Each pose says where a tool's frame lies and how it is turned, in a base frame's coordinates. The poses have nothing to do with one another.
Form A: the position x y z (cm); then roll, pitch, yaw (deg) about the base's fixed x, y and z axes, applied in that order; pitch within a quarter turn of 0, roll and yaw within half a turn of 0.
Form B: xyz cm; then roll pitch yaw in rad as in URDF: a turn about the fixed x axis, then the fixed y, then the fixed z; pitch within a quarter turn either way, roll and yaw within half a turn. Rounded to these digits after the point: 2 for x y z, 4 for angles.
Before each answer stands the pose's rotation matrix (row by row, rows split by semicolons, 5 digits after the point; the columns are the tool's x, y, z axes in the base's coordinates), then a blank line. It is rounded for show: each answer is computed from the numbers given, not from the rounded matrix.
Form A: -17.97, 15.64, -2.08, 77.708, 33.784, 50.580
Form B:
0.52777 0.18054 0.82998; 0.64207 0.55491 -0.52899; -0.55606 0.81209 0.17694

-17.97, 15.64, -2.08, 1.3563, 0.5896, 0.8828
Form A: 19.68, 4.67, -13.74, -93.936, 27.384, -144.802
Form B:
-0.72560 0.33540 0.60084; -0.51181 0.32058 -0.79704; -0.45995 -0.88585 -0.06095

19.68, 4.67, -13.74, -1.6395, 0.4779, -2.5273
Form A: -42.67, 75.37, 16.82, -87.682, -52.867, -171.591
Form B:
-0.59718 -0.78211 0.17802; -0.08828 -0.15650 -0.98372; 0.79724 -0.60317 0.02442

-42.67, 75.37, 16.82, -1.5303, -0.9227, -2.9948
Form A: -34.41, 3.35, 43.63, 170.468, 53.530, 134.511
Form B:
-0.41670 0.60991 0.67407; 0.42388 0.78633 -0.44946; -0.80417 0.09843 -0.58620

-34.41, 3.35, 43.63, 2.9752, 0.9343, 2.3477
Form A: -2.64, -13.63, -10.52, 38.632, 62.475, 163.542
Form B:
-0.44320 -0.75228 -0.48749; 0.13093 -0.59231 0.79500; -0.88681 0.28852 0.36101

-2.64, -13.63, -10.52, 0.6743, 1.0904, 2.8543
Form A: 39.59, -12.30, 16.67, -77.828, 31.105, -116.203
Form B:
-0.37807 0.41216 0.82897; -0.76823 0.36000 -0.52936; -0.51661 -0.83697 0.18053

39.59, -12.30, 16.67, -1.3584, 0.5429, -2.0281
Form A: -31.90, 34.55, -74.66, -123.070, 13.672, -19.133
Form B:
0.91799 -0.36598 0.15282; -0.31847 -0.45060 0.83399; -0.23636 -0.81426 -0.53020

-31.90, 34.55, -74.66, -2.1480, 0.2386, -0.3339
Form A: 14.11, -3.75, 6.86, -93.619, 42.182, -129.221
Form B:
-0.46855 0.37484 0.79997; -0.57407 0.55909 -0.59822; -0.67149 -0.73954 -0.04677

14.11, -3.75, 6.86, -1.6340, 0.7362, -2.2553
